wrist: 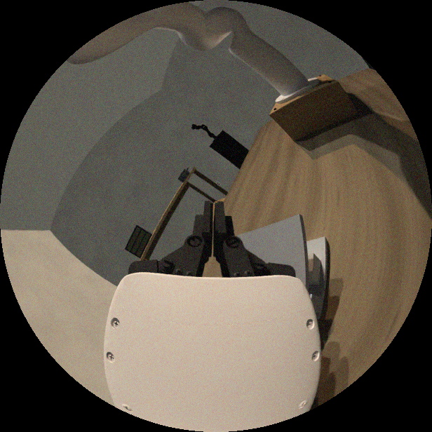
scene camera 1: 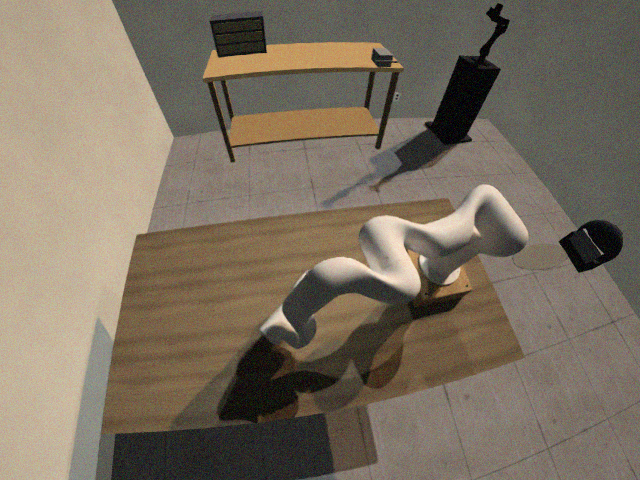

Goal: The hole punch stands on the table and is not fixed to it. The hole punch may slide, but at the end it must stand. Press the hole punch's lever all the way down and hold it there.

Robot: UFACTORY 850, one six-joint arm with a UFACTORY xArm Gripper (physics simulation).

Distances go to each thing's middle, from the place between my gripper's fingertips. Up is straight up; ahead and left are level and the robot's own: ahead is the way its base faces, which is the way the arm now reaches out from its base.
The grey lever (wrist: 284, 242) lies 80 mm below my hand and 30 mm ahead of it. The rest, counted from my hand: hole punch (wrist: 316, 248) 100 mm below, 30 mm ahead.
